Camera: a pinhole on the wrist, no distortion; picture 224 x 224 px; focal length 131.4 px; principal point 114.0 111.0 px. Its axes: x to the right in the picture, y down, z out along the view. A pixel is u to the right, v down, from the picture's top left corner.
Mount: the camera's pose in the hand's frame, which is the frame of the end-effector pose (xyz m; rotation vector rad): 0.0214 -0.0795 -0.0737 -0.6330 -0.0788 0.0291
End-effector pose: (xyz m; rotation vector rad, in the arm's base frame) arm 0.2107 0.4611 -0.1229 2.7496 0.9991 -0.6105
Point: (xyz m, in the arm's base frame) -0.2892 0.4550 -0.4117
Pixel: outside the picture
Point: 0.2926 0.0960 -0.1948
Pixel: 79.9 174.5
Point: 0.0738 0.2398 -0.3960
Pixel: 86.7 74.8
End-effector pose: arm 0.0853 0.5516 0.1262 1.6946 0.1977 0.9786
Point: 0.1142 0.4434 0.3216
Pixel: 139.7 168.2
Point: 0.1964 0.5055 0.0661
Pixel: 118.8 22.0
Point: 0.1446 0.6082 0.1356
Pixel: 212.5 101.5
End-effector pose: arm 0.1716 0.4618 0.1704 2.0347 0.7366 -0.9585
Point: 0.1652 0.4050 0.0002
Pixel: 203.8 47.1
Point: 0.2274 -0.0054 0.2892
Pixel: 85.9 137.4
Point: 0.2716 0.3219 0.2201
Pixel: 108.8 176.0
